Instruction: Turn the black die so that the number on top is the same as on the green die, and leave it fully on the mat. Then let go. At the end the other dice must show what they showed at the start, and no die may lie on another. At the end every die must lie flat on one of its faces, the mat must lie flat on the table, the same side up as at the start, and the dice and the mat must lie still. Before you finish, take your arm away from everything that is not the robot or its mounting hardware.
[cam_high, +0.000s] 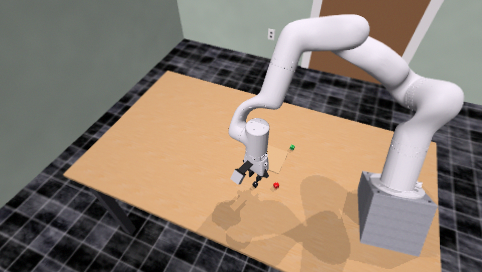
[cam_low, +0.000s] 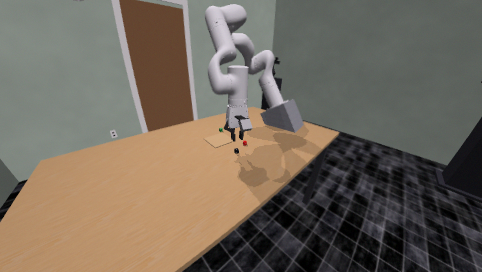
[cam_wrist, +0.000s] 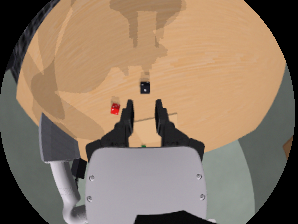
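Now: the black die 90 mm below my hand and 10 mm to the right of it. From my hand the other things lie so: green die 280 mm to the right, 90 mm below, 80 mm behind; red die 90 mm below, 90 mm behind, 40 mm to the right; tan mat 180 mm to the right, 100 mm below.
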